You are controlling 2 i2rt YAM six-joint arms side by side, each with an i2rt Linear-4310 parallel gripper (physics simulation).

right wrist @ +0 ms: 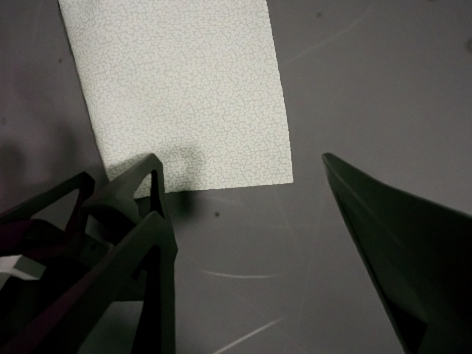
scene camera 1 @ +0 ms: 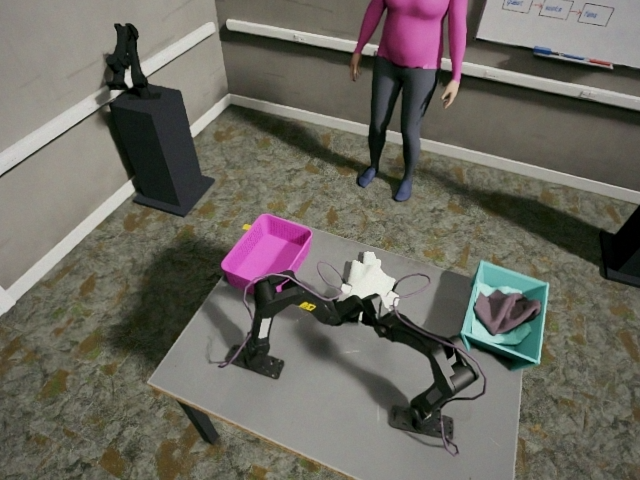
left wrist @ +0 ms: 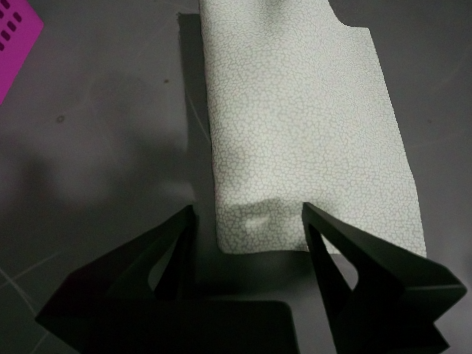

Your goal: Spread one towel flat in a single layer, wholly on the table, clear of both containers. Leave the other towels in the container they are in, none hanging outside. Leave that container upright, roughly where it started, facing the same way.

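Observation:
A white towel (scene camera 1: 371,279) (left wrist: 300,125) (right wrist: 185,90) lies folded on the table, a narrower piece sticking out at its far end in scene camera 1. My left gripper (scene camera 1: 353,308) (left wrist: 247,210) (right wrist: 120,167) is partly open above its near left corner, nothing gripped. My right gripper (scene camera 1: 374,313) (right wrist: 237,194) is partly open above its near edge and right corner, also empty. The two grippers are close together; their fingertips are hard to make out in scene camera 1. A teal container (scene camera 1: 543,322) stands upright with a mauve towel (scene camera 1: 504,311) and a pale teal towel (scene camera 1: 509,336) inside.
An empty pink basket (scene camera 1: 266,255) (left wrist: 15,45) stands at the table's far left. The grey table (scene camera 1: 320,403) (left wrist: 100,150) (right wrist: 375,100) bears both arm bases. A person (scene camera 1: 413,36) stands beyond the far edge.

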